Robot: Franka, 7 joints.
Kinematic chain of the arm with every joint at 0, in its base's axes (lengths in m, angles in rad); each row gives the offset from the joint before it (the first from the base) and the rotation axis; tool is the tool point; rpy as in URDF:
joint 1: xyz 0 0 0.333 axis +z
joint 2: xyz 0 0 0 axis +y
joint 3: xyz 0 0 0.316 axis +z
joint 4: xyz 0.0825 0 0 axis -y
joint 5: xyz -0.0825 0 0.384 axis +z
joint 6: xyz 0 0 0 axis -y
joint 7: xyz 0.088 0 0 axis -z
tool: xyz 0 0 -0.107 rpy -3.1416 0 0
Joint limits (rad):
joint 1: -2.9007..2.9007
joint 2: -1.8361..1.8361
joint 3: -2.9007..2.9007
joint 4: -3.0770..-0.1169
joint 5: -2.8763..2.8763
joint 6: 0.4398..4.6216
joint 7: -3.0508..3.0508
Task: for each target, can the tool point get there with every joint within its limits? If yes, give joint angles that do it. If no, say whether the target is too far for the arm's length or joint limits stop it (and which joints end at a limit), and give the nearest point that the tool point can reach.
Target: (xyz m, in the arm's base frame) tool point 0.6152 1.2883 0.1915
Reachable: no: too far | nearest point 0.3679 0.7704 0.2484 | short by 0.577 m
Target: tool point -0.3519 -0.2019 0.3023
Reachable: yes | joints -1.0037 0.1734 -1.8547 -2.7643 2.2238 1.2927 1.5688
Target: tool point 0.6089 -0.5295 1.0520
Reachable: no: too far | nearest point 0.4833 -0.4203 0.9037 | short by 0.223 m
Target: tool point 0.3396 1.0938 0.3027
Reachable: no: too far | nearest point 0.2543 0.8190 0.3103 | short by 0.288 m
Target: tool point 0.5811 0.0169 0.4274
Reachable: yes | joints -2.1054 -0.4540 1.8883 -1.7747 -2.4213 3.3698 1.0541
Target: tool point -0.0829 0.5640 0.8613
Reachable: yes | joints 2.2489 0.2707 -0.4680 -0.9529 -1.4102 1.5392 -1.0033
